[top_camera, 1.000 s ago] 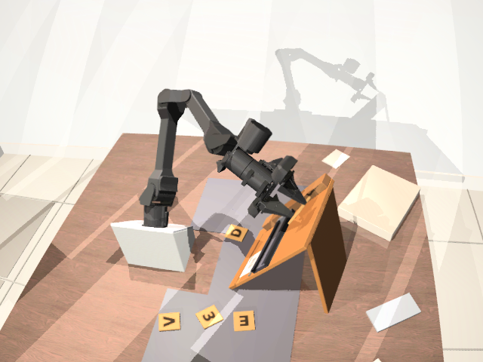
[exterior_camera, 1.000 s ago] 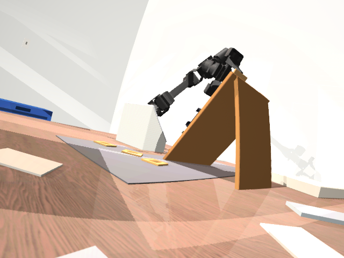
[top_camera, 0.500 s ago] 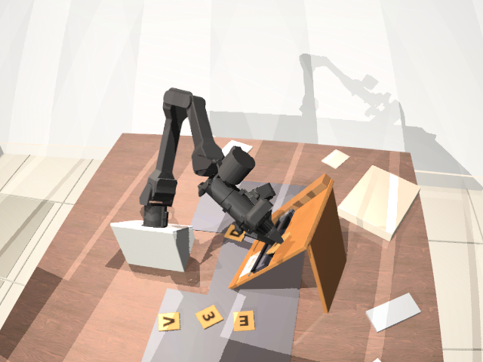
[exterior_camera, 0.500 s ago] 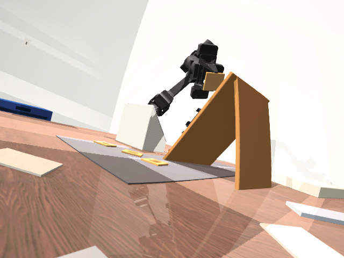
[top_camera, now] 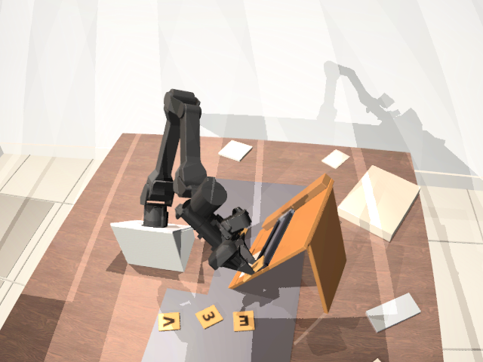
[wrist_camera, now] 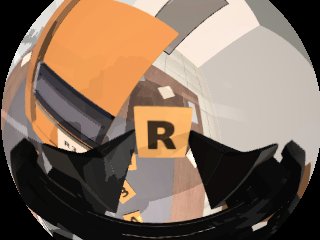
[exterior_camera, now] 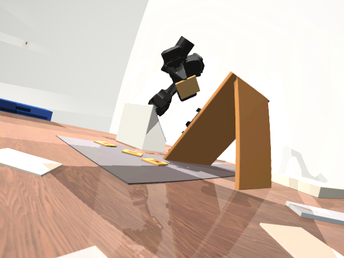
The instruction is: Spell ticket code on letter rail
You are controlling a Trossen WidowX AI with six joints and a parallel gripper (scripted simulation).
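The white ticket lies 2 cm behind my gripper tip, 13 cm to the left of it and 16 cm below it. The rest, counted from my gripper tip: letter tile right at my gripper tip; then thick white slab 42 cm ahead, 44 cm to the left, 21 cm below; then grey mat 10 cm behind, 17 cm to the left, 23 cm below.
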